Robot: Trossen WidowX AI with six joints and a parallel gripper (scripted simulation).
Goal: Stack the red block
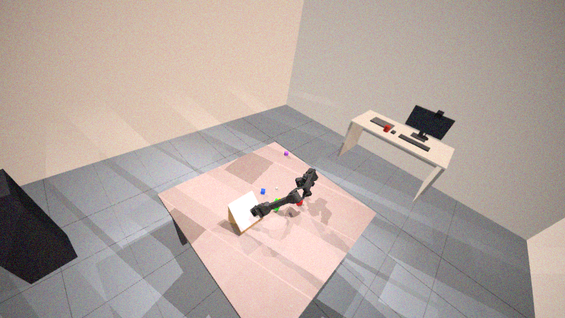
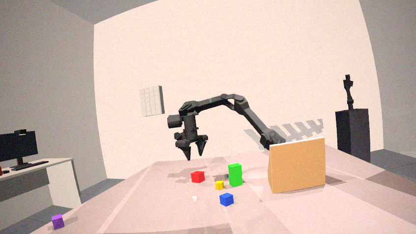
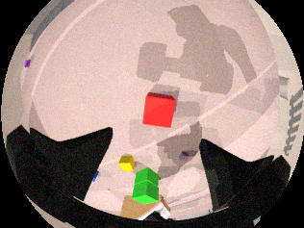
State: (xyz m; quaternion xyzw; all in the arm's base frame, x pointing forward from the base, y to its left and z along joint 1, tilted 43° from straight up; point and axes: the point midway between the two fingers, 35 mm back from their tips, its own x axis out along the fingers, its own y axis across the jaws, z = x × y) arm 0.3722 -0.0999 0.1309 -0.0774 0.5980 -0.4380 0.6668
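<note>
Right now my gripper tip is 10 cm above the red block. Also, from my gripper tip: blue block (13 cm behind, 29 cm to the left, 10 cm below); then small white cube (1 cm behind, 23 cm to the left, 11 cm below); then yellow block (11 cm behind, 12 cm to the left, 11 cm below).
</note>
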